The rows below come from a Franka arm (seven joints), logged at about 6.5 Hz.
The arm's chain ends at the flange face. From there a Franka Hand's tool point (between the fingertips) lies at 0.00 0.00 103.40 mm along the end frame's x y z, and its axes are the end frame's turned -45 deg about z.
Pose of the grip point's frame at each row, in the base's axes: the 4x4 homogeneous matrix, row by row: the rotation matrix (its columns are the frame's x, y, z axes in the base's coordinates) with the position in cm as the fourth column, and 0 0 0 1 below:
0.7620, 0.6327, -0.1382, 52.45; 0.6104, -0.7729, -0.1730, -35.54; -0.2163, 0.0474, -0.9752, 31.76; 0, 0, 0, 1
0.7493, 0.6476, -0.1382, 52.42; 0.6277, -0.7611, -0.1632, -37.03; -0.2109, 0.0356, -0.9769, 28.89; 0, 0, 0, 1
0.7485, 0.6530, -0.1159, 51.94; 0.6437, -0.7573, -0.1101, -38.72; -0.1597, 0.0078, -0.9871, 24.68; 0, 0, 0, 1
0.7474, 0.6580, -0.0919, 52.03; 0.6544, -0.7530, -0.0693, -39.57; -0.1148, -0.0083, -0.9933, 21.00; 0, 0, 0, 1
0.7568, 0.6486, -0.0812, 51.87; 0.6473, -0.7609, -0.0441, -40.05; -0.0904, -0.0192, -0.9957, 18.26; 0, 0, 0, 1
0.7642, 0.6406, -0.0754, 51.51; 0.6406, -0.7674, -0.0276, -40.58; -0.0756, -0.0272, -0.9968, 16.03; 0, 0, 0, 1
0.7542, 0.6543, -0.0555, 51.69; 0.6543, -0.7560, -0.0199, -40.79; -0.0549, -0.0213, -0.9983, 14.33; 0, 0, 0, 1
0.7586, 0.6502, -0.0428, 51.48; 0.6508, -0.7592, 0.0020, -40.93; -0.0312, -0.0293, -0.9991, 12.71; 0, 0, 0, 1
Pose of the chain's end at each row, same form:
0.9862, -0.0914, -0.1382, 53.88; -0.1149, -0.9781, -0.1730, -33.75; -0.1194, 0.1865, -0.9752, 41.84; 0, 0, 0, 1
0.9878, -0.0719, -0.1382, 53.85; -0.0943, -0.9820, -0.1632, -35.34; -0.1240, 0.1743, -0.9769, 38.99; 0, 0, 0, 1
0.9910, -0.0675, -0.1159, 53.14; -0.0803, -0.9907, -0.1101, -37.58; -0.1074, 0.1184, -0.9871, 34.89; 0, 0, 0, 1
0.9938, -0.0632, -0.0919, 52.98; -0.0697, -0.9952, -0.0693, -38.85; -0.0870, 0.0753, -0.9933, 31.27; 0, 0, 0, 1
0.9938, -0.0765, -0.0812, 52.71; -0.0803, -0.9957, -0.0441, -39.59; -0.0775, 0.0503, -0.9957, 28.56; 0, 0, 0, 1
0.9933, -0.0874, -0.0754, 52.29; -0.0897, -0.9956, -0.0276, -40.29; -0.0727, 0.0342, -0.9968, 26.34; 0, 0, 0, 1
0.9960, -0.0706, -0.0555, 52.26; -0.0719, -0.9972, -0.0199, -40.58; -0.0539, 0.0238, -0.9983, 24.65; 0, 0, 0, 1
0.9962, -0.0767, -0.0428, 51.92; -0.0767, -0.9970, 0.0020, -40.95; -0.0428, 0.0013, -0.9991, 23.04; 0, 0, 0, 1

